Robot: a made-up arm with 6 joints. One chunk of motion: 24 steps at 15 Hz.
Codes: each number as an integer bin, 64 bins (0 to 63) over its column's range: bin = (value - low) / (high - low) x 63, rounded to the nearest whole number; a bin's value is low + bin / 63 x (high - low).
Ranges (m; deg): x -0.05..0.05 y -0.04..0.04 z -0.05..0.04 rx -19..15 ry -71..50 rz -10..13
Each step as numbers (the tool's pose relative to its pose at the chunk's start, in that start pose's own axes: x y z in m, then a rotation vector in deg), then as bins.
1 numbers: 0.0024 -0.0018 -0.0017 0.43 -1.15 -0.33
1 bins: 33 30 34 36 36 26
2 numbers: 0.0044 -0.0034 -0.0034 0.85 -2.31 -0.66
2 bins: 34 29 33 37 36 26
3 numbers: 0.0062 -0.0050 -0.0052 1.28 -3.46 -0.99
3 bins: 35 28 31 38 35 25
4 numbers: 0.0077 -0.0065 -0.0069 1.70 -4.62 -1.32
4 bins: 36 26 30 38 35 24
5 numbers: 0.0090 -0.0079 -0.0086 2.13 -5.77 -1.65
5 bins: 37 25 29 39 34 23
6 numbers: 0.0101 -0.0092 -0.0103 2.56 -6.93 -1.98
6 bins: 38 24 28 40 33 22
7 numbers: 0.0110 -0.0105 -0.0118 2.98 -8.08 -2.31
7 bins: 38 23 27 41 33 21
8 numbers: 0.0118 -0.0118 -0.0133 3.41 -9.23 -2.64
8 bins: 39 22 26 42 32 20
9 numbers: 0.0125 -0.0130 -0.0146 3.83 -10.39 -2.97
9 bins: 39 21 25 42 32 19
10 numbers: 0.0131 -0.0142 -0.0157 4.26 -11.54 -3.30
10 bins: 40 20 24 43 31 18
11 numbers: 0.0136 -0.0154 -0.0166 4.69 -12.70 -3.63
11 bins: 40 19 23 44 30 17
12 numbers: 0.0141 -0.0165 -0.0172 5.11 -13.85 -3.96
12 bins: 40 19 23 45 30 17
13 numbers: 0.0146 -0.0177 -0.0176 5.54 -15.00 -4.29
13 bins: 41 18 23 45 29 16
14 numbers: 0.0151 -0.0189 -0.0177 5.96 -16.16 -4.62
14 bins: 41 17 23 46 29 15
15 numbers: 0.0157 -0.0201 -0.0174 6.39 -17.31 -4.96
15 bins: 41 16 23 47 28 14
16 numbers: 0.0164 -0.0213 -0.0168 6.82 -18.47 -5.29
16 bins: 42 15 23 48 27 13
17 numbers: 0.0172 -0.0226 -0.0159 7.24 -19.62 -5.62
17 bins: 42 14 24 49 27 12
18 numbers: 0.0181 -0.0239 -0.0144 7.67 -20.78 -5.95
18 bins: 43 13 25 49 26 11
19 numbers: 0.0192 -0.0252 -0.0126 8.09 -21.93 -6.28
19 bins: 44 12 26 50 26 10
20 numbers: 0.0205 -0.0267 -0.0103 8.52 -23.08 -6.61
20 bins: 44 10 28 51 25 9
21 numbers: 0.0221 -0.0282 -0.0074 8.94 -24.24 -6.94
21 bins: 45 9 30 52 24 8
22 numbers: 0.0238 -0.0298 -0.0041 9.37 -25.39 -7.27
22 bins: 46 8 32 53 24 7
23 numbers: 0.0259 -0.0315 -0.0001 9.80 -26.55 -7.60
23 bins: 48 7 35 53 23 7
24 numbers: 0.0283 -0.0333 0.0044 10.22 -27.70 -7.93
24 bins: 49 5 38 54 23 6
